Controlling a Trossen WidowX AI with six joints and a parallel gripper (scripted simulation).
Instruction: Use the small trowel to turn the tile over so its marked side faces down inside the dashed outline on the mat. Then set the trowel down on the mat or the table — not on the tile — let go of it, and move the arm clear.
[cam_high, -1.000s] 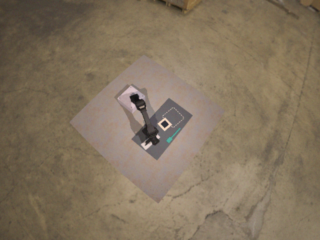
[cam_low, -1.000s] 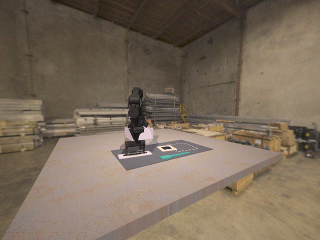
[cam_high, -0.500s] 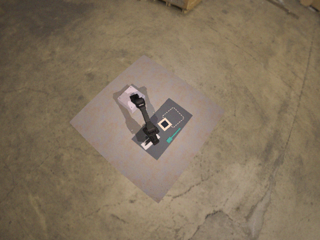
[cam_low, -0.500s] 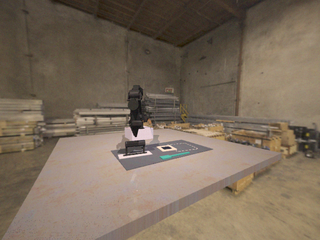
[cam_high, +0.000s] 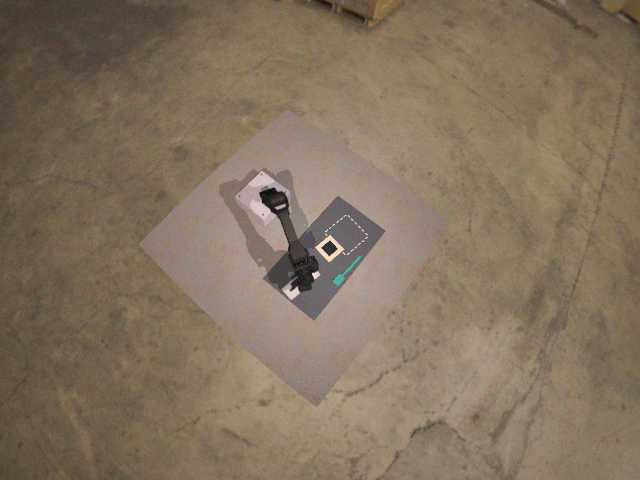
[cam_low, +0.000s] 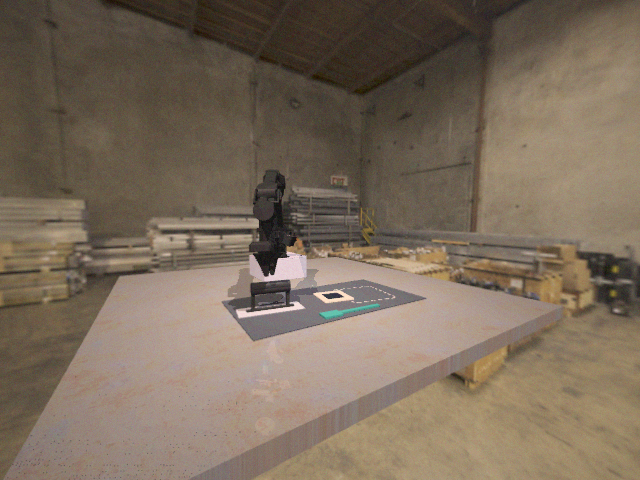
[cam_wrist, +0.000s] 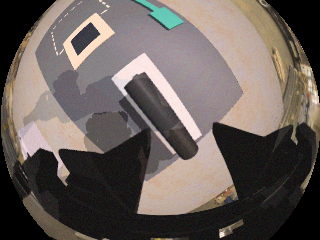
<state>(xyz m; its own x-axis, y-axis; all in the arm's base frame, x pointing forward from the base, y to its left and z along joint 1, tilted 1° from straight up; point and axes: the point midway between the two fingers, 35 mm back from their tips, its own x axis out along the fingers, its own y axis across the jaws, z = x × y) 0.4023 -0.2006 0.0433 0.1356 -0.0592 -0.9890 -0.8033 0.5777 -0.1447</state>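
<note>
Right now my gripper tip is 10 mm past the dark mat, 210 mm to the right of it and 130 mm above it. The rest, counted from my gripper tip: tile: 20 mm behind, 240 mm to the left, 100 mm below; then teal trowel: 130 mm ahead, 190 mm to the left, 110 mm below.
</note>
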